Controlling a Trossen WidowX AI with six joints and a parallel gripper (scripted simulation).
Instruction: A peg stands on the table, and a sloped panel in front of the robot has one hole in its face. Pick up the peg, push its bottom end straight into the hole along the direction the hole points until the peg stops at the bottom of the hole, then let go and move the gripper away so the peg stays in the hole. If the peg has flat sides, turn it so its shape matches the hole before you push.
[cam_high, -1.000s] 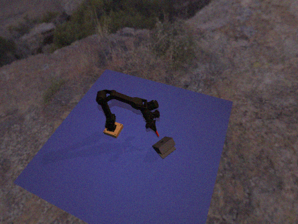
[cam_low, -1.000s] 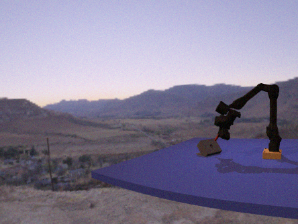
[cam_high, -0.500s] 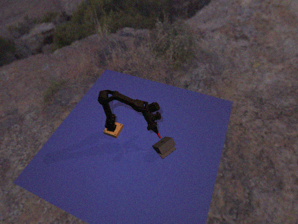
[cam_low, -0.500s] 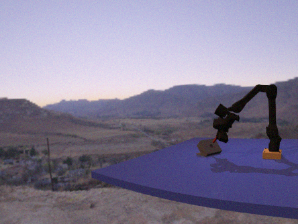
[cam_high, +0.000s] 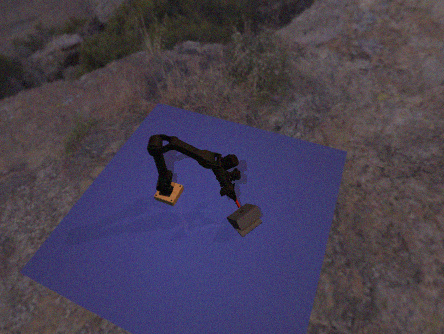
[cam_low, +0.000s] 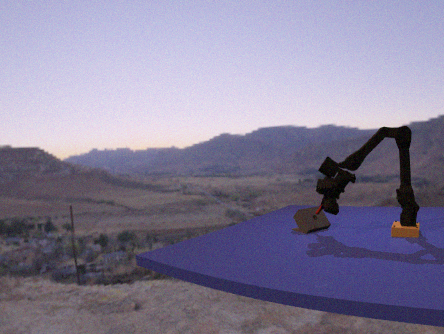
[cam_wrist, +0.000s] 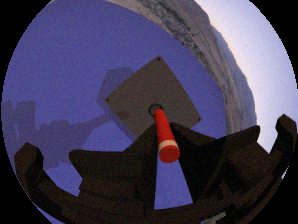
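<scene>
My gripper tip is 50 mm short of the sloped panel, 40 mm to the left of it and 70 mm above it. The rest, counted from my gripper tip: peg: 10 mm behind, 10 mm to the left, 10 mm above.
</scene>
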